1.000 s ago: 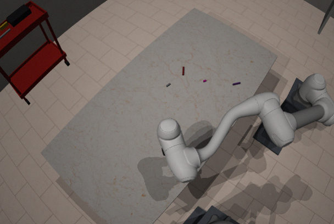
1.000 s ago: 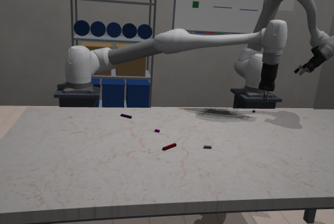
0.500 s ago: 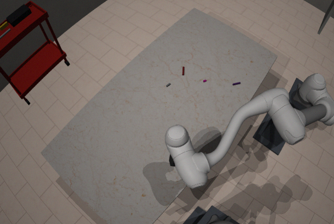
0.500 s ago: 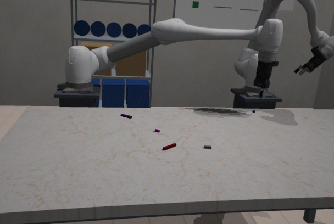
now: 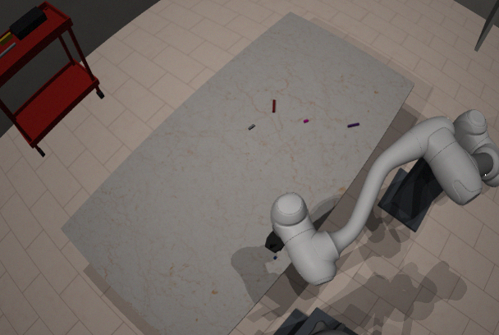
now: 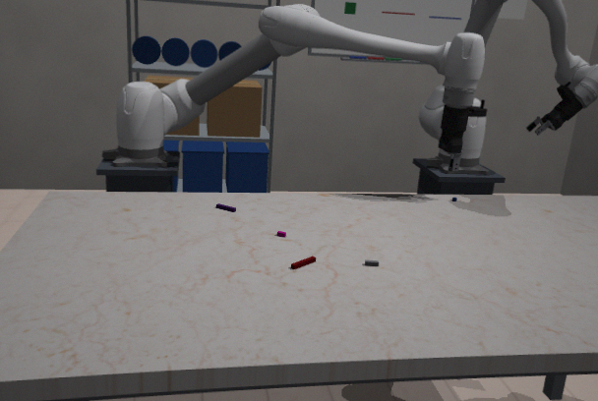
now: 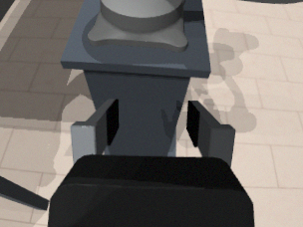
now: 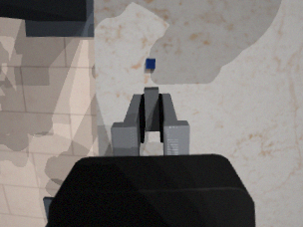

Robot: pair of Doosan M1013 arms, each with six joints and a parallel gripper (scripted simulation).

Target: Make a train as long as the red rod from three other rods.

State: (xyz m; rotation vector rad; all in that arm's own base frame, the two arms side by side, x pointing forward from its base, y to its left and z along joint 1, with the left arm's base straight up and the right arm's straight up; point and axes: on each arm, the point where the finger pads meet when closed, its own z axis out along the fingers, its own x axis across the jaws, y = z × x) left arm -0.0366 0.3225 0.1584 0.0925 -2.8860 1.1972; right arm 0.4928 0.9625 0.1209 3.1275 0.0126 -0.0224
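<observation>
The blue rod lies 12 cm below my right hand, 2 cm to the left of it and 1 cm behind it. Round my right hand: magenta rod 57 cm to the right, 29 cm ahead, 12 cm below; purple rod 71 cm to the right, 12 cm below, 10 cm ahead; red rod 54 cm to the right, 46 cm ahead, 12 cm below.
</observation>
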